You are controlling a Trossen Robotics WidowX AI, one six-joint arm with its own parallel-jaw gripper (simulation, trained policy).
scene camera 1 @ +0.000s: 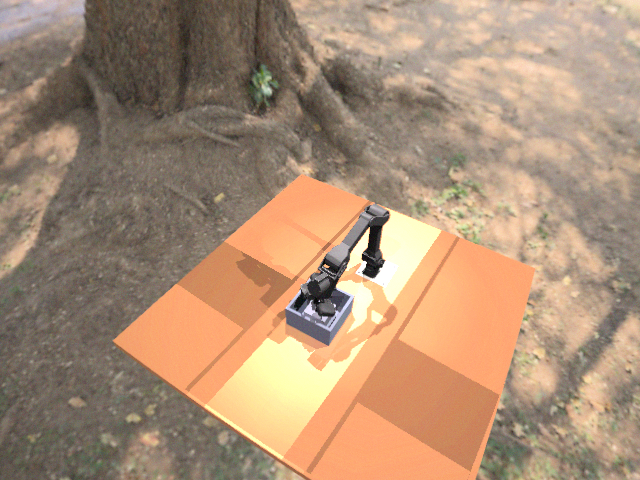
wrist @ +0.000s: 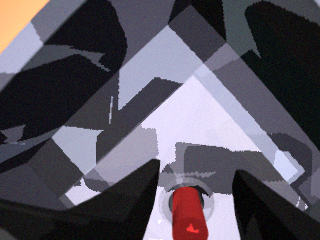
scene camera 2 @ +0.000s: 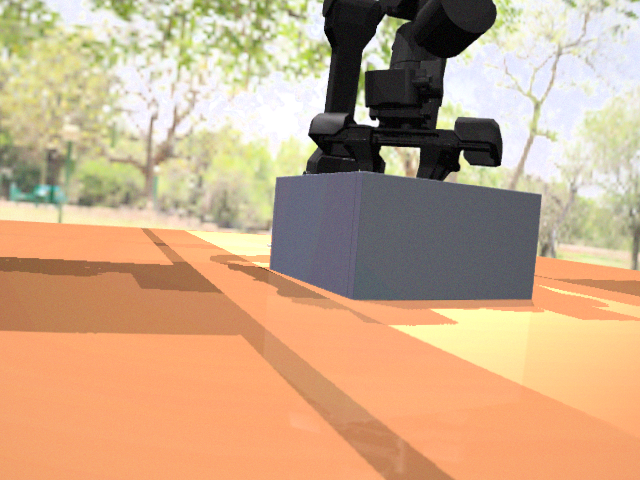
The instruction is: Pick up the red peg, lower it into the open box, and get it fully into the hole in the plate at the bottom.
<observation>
grey box: scene camera 1; wrist 83,83; scene camera 2
same spot on grey box: [scene camera 1: 294,313] = [scene camera 2: 407,179]
</observation>
